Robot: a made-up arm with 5 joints. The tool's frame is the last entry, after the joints. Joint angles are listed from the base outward. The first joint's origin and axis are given. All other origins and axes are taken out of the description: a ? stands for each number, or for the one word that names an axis. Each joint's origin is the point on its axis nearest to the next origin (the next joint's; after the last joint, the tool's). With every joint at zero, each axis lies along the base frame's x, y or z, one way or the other. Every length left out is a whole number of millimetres.
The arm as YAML. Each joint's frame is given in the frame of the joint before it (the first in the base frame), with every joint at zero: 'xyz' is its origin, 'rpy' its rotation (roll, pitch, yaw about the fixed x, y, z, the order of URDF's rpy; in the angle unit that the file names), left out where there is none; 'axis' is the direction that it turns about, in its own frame. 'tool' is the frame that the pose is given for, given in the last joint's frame.
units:
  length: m
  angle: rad
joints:
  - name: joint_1
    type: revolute
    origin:
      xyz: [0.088, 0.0, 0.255]
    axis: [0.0, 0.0, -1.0]
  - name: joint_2
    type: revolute
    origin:
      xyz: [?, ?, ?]
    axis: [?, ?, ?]
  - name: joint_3
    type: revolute
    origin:
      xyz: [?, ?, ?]
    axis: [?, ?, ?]
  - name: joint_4
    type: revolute
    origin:
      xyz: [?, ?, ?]
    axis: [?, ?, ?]
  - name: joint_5
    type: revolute
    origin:
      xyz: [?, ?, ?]
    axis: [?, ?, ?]
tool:
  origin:
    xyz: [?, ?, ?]
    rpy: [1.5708, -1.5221, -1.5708]
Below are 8 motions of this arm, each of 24 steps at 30 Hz.
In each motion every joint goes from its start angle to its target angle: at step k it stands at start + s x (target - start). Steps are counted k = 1, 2, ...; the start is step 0. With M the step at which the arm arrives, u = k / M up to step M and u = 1 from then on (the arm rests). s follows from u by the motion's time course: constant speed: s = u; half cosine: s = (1 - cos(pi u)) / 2; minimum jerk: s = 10 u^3 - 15 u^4 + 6 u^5.
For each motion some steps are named. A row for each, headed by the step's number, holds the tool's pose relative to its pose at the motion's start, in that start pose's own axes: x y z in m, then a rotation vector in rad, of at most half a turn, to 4 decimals.
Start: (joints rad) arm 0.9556 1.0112 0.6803 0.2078 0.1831
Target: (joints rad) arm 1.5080 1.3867 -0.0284 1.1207 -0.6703
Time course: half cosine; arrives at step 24
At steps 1, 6, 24:
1: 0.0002 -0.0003 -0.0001 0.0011 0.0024 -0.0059
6: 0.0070 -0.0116 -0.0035 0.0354 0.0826 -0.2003
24: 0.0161 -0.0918 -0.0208 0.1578 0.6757 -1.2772

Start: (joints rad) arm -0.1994 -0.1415 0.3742 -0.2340 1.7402
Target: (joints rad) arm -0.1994 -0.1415 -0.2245 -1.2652 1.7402
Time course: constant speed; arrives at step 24
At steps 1, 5, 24:
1: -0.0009 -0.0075 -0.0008 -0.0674 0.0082 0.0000
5: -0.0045 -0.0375 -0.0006 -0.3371 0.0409 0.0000
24: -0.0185 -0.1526 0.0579 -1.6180 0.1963 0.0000

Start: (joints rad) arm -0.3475 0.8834 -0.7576 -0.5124 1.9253
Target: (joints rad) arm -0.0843 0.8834 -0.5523 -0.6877 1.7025
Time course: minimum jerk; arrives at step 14
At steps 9, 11, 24:
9: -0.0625 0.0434 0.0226 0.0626 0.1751 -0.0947
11: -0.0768 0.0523 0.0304 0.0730 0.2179 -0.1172
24: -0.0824 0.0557 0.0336 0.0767 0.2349 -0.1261

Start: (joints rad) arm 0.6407 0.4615 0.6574 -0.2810 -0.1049
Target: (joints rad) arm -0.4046 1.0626 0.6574 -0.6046 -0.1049
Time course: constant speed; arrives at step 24
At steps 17, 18, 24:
17: -0.1349 0.1038 0.0105 0.4058 0.2525 0.5972
18: -0.1435 0.1056 0.0132 0.4263 0.2657 0.6351
24: -0.1926 0.1061 0.0313 0.5415 0.3385 0.8687

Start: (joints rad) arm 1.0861 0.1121 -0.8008 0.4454 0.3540
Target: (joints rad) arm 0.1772 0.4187 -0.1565 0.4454 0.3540
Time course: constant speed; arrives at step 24
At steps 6, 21, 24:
6: -0.0338 0.0799 -0.0162 0.2867 0.1578 -0.0283
21: -0.1048 0.2795 0.0709 1.0047 0.5082 0.1405
24: -0.1182 0.3074 0.1065 1.1396 0.5662 0.2167

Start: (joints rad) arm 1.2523 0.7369 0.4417 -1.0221 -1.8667
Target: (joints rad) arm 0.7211 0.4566 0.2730 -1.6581 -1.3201
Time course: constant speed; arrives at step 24
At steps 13, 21, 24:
13: -0.0976 0.0349 -0.0023 0.5172 0.3986 0.2455
21: -0.1553 0.0543 0.0190 0.8807 0.5553 0.2836
24: -0.1750 0.0612 0.0309 1.0203 0.5915 0.2721

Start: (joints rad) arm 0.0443 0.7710 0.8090 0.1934 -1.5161
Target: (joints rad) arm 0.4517 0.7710 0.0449 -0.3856 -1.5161
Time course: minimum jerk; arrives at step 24
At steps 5, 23, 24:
5: 0.0040 0.0126 0.0025 0.0867 0.0037 -0.0260
23: 0.1242 0.1296 0.1087 1.3212 -0.2061 -0.3917
24: 0.1243 0.1296 0.1089 1.3221 -0.2065 -0.3919

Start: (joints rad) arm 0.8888 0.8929 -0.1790 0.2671 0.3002
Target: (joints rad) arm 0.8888 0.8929 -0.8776 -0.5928 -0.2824
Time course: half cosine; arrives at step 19
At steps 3, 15, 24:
3: 0.0112 -0.0029 0.0027 -0.0218 -0.0914 -0.0351
15: 0.1328 -0.0341 0.1028 0.0128 -1.4078 -0.4332
24: 0.1411 -0.0363 0.1214 0.0627 -1.5755 -0.4584

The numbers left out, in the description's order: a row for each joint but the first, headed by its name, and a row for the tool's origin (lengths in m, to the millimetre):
joint_2: xyz 0.028 -0.004 0.0, axis 0.0 1.0 0.0
joint_3: xyz 0.032 0.0 0.127, axis 0.0 1.0 0.0
joint_4: xyz 0.187 0.0 0.007, axis 0.0 1.0 0.0
joint_5: xyz 0.044 0.0 0.0, axis -1.0 0.0 0.0
tool: xyz 0.0 0.0 0.0

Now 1 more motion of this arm.
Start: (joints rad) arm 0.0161 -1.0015 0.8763 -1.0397 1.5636
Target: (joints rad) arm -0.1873 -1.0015 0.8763 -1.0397 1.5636
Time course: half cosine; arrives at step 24
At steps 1, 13, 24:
1: 0.0001 0.0000 0.0000 0.0000 -0.0003 -0.0008
13: 0.0161 0.0005 0.0002 0.0025 -0.0453 -0.1056
24: 0.0285 -0.0003 0.0008 0.0045 -0.0802 -0.1869

